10 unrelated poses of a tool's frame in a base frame.
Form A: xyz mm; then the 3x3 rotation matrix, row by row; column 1 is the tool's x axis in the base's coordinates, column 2 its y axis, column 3 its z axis. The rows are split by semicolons.
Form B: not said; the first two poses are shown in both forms.
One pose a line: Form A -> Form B
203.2, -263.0, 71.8; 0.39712, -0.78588, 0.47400; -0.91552, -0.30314, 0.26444; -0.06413, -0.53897, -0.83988 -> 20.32, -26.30, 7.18, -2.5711, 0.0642, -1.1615
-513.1, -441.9, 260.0; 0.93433, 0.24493, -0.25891; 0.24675, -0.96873, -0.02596; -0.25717, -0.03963, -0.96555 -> -51.31, -44.19, 26.00, -3.1006, 0.2601, 0.2582
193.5, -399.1, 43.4; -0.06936, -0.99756, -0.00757; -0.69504, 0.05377, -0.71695; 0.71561, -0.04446, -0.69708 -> 19.35, -39.91, 4.34, -3.0779, -0.7975, -1.6703
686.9, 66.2, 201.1; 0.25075, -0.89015, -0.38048; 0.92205, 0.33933, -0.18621; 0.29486, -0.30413, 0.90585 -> 68.69, 6.62, 20.11, -0.3239, -0.2993, 1.3053
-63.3, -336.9, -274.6; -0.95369, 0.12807, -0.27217; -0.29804, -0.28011, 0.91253; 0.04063, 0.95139, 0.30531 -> -6.33, -33.69, -27.46, 1.2603, -0.0406, -2.8387
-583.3, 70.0, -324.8; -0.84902, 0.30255, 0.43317; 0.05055, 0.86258, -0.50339; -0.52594, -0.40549, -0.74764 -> -58.33, 7.00, -32.48, -2.6446, 0.5538, 3.0821
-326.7, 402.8, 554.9; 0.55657, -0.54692, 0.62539; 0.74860, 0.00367, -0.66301; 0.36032, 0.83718, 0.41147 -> -32.67, 40.28, 55.49, 1.1140, -0.3686, 0.9315
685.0, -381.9, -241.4; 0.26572, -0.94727, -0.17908; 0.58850, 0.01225, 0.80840; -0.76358, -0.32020, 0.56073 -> 68.50, -38.19, -24.14, -0.5189, 0.8688, 1.1467
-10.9, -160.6, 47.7; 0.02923, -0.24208, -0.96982; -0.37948, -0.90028, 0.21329; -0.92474, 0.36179, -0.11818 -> -1.09, -16.06, 4.77, 1.8865, 1.1803, -1.4939
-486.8, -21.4, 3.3; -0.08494, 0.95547, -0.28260; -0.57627, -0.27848, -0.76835; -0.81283, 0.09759, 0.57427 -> -48.68, -2.14, 0.33, 0.1683, 0.9490, -1.7171
